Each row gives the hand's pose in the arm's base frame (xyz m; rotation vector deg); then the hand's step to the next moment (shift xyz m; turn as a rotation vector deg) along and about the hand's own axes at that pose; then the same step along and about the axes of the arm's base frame.
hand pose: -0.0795 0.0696 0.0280 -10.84 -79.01 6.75
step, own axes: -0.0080 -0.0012 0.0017 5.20 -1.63 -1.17
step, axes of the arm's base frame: -0.0032 -0.0026 -0.0072 2.08 -0.66 5.13
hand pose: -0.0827 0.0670 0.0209 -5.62 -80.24 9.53
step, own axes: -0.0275 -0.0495 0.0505 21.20 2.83 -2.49
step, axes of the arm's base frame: -0.0513 -0.0550 -0.0100 5.69 6.55 19.71
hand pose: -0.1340 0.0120 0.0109 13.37 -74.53 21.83
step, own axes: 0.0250 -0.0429 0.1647 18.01 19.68 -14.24
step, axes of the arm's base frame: -0.1239 -0.0979 0.0682 8.69 25.95 12.87
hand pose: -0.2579 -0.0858 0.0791 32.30 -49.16 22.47
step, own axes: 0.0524 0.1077 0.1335 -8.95 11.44 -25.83
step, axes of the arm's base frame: -0.1059 0.0087 0.1445 3.90 23.84 -17.16
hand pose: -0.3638 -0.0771 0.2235 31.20 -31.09 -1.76
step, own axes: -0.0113 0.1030 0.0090 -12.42 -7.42 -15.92
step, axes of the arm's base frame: -0.0258 0.0860 0.0525 -1.90 3.43 -21.15
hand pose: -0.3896 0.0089 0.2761 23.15 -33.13 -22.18
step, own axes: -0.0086 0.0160 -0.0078 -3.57 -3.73 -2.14
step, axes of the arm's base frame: 0.0018 0.0196 -0.0023 -2.37 -1.00 -4.96
